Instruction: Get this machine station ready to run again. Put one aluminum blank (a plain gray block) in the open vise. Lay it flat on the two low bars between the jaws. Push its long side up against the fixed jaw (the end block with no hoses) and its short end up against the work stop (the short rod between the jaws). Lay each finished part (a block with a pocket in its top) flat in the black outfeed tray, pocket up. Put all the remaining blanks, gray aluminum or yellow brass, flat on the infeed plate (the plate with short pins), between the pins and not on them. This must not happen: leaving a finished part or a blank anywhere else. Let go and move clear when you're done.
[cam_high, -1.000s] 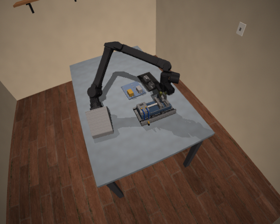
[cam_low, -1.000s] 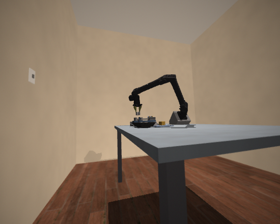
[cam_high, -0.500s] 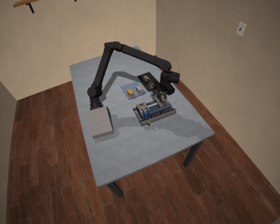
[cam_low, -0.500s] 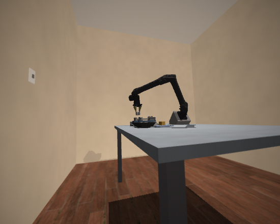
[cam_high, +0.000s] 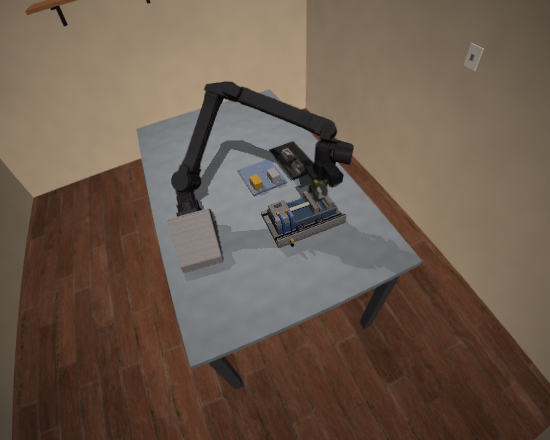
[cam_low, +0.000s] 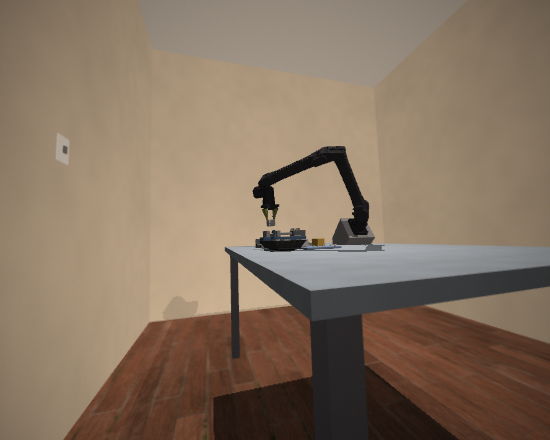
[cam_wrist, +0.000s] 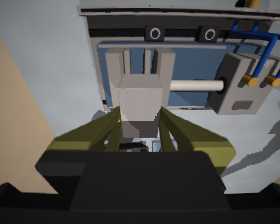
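Right now the blue vise base is 12 cm below my hand and 7 cm behind it. The rest, counted from my hand: yellow brass blank (24 cm to the left, 21 cm behind, 13 cm below).
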